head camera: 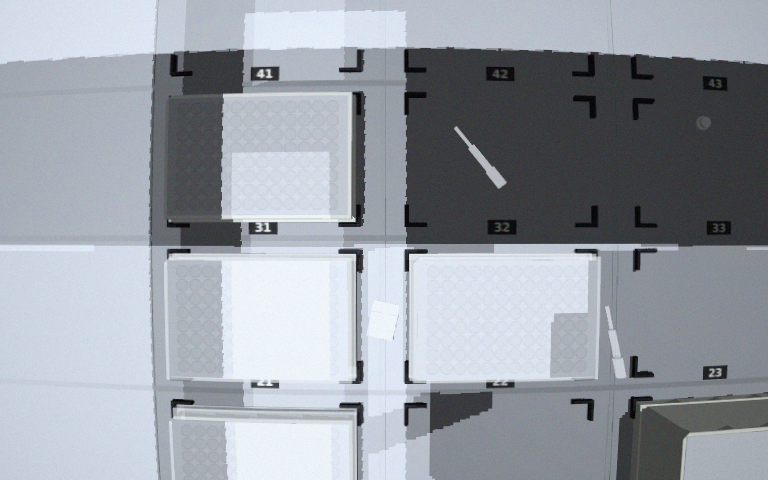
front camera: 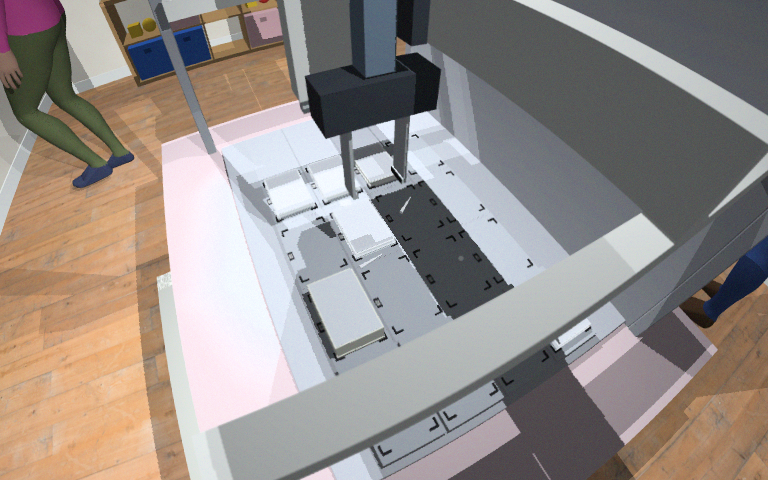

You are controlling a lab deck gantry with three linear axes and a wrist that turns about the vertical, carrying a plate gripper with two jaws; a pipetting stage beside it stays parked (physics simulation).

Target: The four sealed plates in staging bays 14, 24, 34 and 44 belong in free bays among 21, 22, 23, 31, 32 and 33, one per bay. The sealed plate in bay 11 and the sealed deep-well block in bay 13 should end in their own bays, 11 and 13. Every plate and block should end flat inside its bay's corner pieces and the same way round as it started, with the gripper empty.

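Frame: origin at the robot's base, x back, y right, z up, level; metres.
Seen in the pictures: gripper, fingertip midpoint: (front camera: 375, 184); robot's base at its link origin: (front camera: 264, 183).
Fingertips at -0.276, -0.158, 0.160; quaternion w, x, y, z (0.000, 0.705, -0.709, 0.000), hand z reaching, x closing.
Observation:
Pixels of each thing's top centre, then the offset from my fingertips to it, as dx, dy, dz. "spot": a spot on its surface instead.
- bay 11 at a spot on its surface: (head camera: 291, 452) (front camera: 298, 193) spot: +0.190, +0.097, -0.146
- bay 21 at a spot on its surface: (head camera: 271, 319) (front camera: 334, 177) spot: +0.202, +0.007, -0.146
- bay 22 at a spot on its surface: (head camera: 498, 316) (front camera: 361, 221) spot: +0.055, +0.005, -0.146
- bay 31 at a spot on its surface: (head camera: 271, 175) (front camera: 371, 165) spot: +0.202, -0.086, -0.146
- sealed deep-well block at its top centre: (front camera: 343, 305) -0.116, +0.115, -0.118
- plate at its top centre: (front camera: 553, 306) -0.280, -0.206, -0.131
- pale tip-like piece at its top centre: (head camera: 480, 154) (front camera: 405, 203) +0.065, -0.101, -0.152
- pale piece at its top centre: (head camera: 618, 343) (front camera: 371, 259) -0.032, +0.027, -0.152
- small white slip at its top centre: (head camera: 383, 320) +0.130, +0.011, -0.159
- small disc at its top centre: (head camera: 706, 121) (front camera: 461, 257) -0.104, -0.129, -0.156
My gripper (front camera: 377, 189) is open and empty, its jaws above the deck around where bays 21, 22, 31 and 32 meet. White sealed plates lie in bay 11 (front camera: 291, 196) (head camera: 291, 452), bay 21 (front camera: 333, 183) (head camera: 271, 319), bay 22 (front camera: 363, 221) (head camera: 498, 316) and bay 31 (front camera: 374, 165) (head camera: 271, 175); they look flat. The sealed deep-well block (front camera: 346, 305) (head camera: 727, 458) stands in bay 13, partly shown in the head view. A plate (front camera: 574, 335) lies in staging bay 44, partly hidden by the front beam. Bays 14, 24 and 34 show no plate.
A pale tip-like piece (front camera: 405, 204) (head camera: 484, 162) lies in bay 32. Another pale piece (front camera: 370, 260) (head camera: 615, 345) lies between bays 22 and 23. A small white slip (head camera: 383, 320) lies between bays 21 and 22. A small disc (front camera: 460, 258) (head camera: 703, 122) shows in bay 33.

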